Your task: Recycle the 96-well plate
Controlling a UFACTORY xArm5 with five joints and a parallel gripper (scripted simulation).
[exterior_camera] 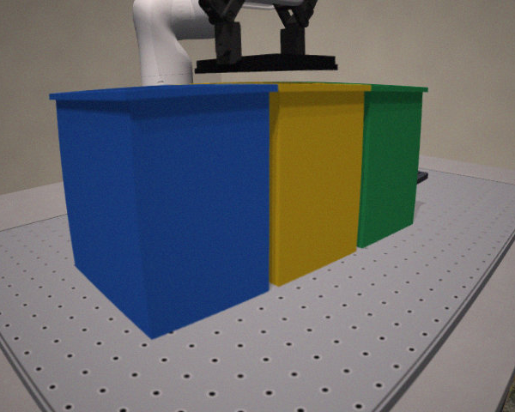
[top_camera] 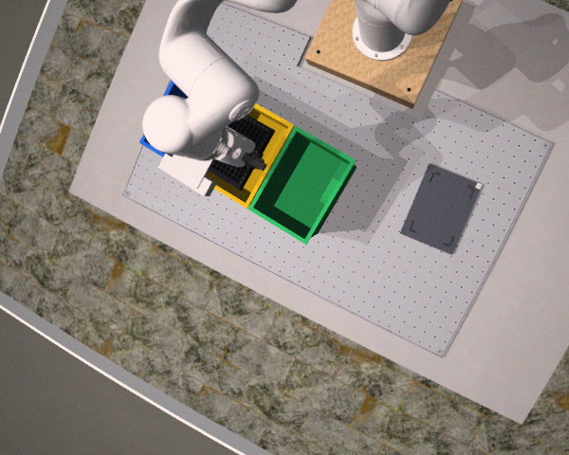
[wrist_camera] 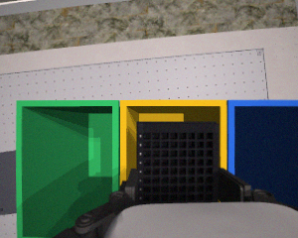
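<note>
The 96-well plate lies 10 mm below my hand. The rest, counted from my hand: blue bin 40 mm behind, 130 mm to the right, 120 mm below; then green bin 40 mm ahead, 130 mm to the left, 120 mm below; then yellow bin 120 mm below.
</note>
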